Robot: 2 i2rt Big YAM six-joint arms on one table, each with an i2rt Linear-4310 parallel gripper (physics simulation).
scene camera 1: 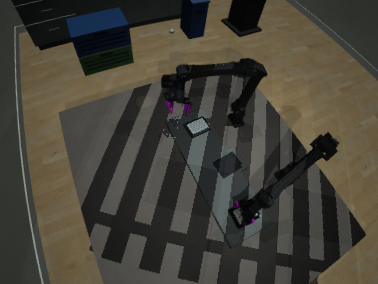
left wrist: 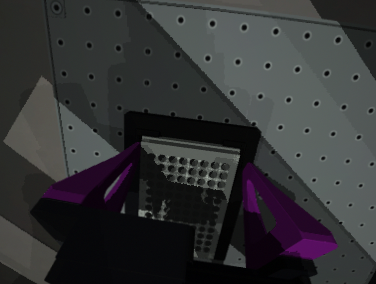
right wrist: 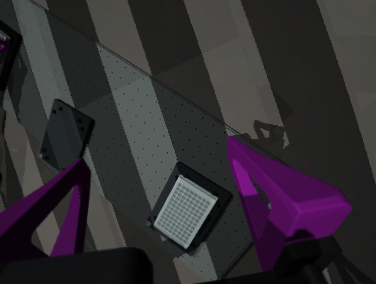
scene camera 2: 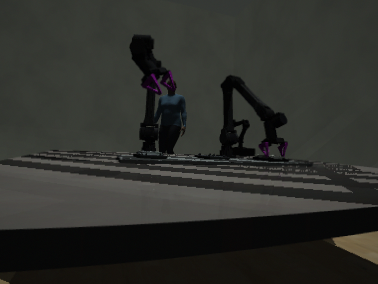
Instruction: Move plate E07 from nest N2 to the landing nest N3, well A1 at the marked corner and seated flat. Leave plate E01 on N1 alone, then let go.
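Note:
While the left gripper is open and touches a black square plate, the right gripper is open and holds nothing.

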